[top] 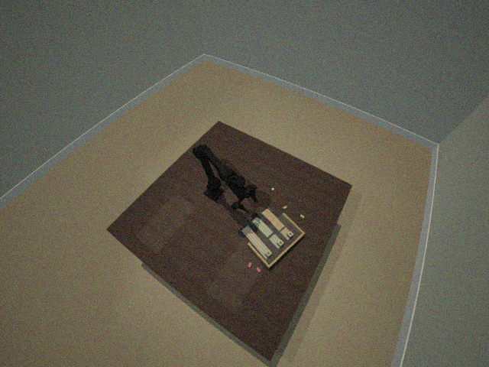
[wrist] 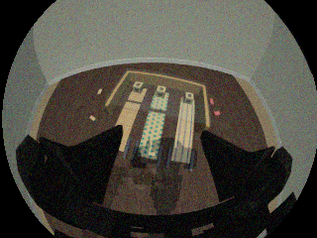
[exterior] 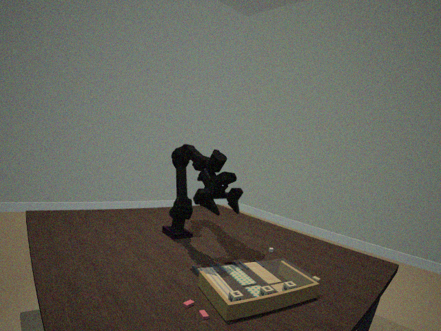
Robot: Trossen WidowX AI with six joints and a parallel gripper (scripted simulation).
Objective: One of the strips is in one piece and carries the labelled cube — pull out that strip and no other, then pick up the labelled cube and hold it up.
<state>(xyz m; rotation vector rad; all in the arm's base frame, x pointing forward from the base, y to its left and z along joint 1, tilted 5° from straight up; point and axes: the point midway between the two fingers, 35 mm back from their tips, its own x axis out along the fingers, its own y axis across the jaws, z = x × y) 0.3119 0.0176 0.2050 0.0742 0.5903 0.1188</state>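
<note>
My gripper tip is 80 mm short of the teal-dotted strip, 20 mm to the right of it and 200 mm above it.
</note>
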